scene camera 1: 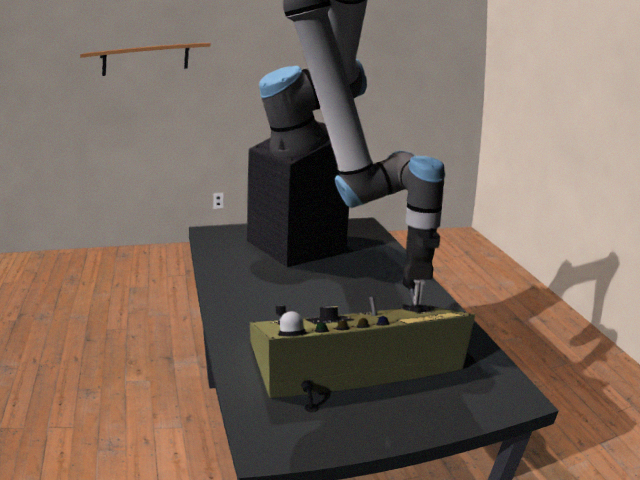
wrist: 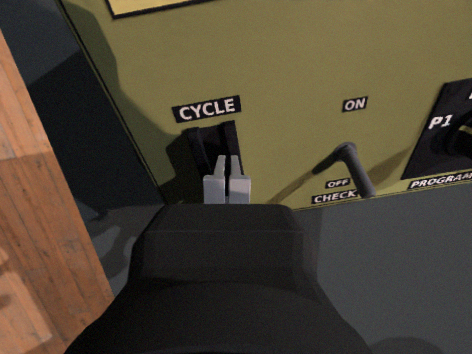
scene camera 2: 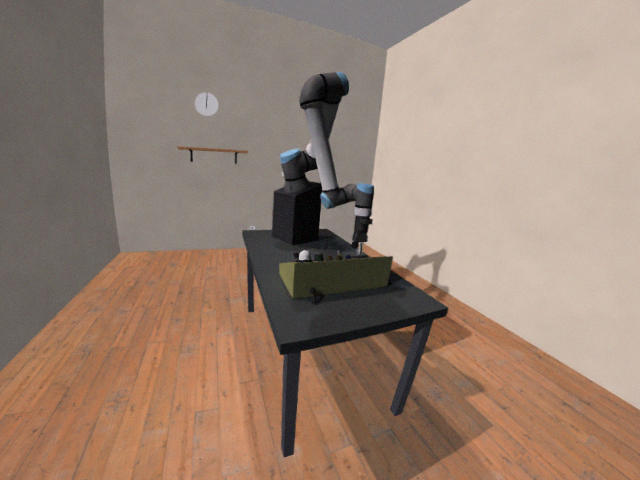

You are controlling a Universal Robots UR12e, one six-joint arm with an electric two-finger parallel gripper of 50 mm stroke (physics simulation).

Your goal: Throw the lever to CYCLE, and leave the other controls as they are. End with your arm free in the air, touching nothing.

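Places are measured from the arm's base along level axes (x ahead, y left, z up), in metres.
Where they show: gripper, between the fingertips: [scene camera 1: 416, 302] [wrist: 228, 168] [scene camera 2: 359, 253]; arm's base, origin of its link: [scene camera 1: 298, 143] [scene camera 2: 297, 188].
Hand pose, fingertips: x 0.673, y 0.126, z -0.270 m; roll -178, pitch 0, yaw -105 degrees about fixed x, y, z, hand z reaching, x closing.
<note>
Each offset is from my fingertips to the centre of the thing. "spot": to the spot under its first point.
The olive console @(0.034 m down, 0.039 m ahead, 0.175 m right) [scene camera 1: 361, 356] [scene camera 2: 341, 277] [wrist: 300, 50] lies on the table. In the wrist view, the lever's black slotted guide @(spot: 0.014 m down, 0.022 m ahead, 0.009 m left) [wrist: 212, 142] [scene camera 1: 421, 308] runs down from the CYCLE label @(spot: 0.003 m down, 0.050 m ahead, 0.005 m left) [wrist: 206, 108]. The lever's handle does not show; the fingers and gripper body cover the lower guide, so its position cannot be told. My gripper [wrist: 228, 168] [scene camera 1: 417, 302] [scene camera 2: 360, 251] is shut, with a thin dark gap and no handle visible between the fingertips. The fingers are over the guide; whether they touch it or the lever cannot be told.
A grey toggle @(0.007 m down, 0.034 m back, 0.110 m right) [wrist: 357, 170] [scene camera 1: 372, 305] stands between ON and OFF/CHECK labels, right of the guide in the wrist view. The PROGRAM knob @(0.009 m down, 0.033 m back, 0.231 m right) [wrist: 462, 142] [scene camera 1: 328, 313] is farther right. A white dome @(spot: 0.072 m up, 0.129 m ahead, 0.377 m right) [scene camera 1: 291, 322] [scene camera 2: 304, 255] and several buttons line the console's front. A black object @(spot: 0.089 m down, 0.199 m ahead, 0.351 m right) [scene camera 1: 310, 396] stands before it.
</note>
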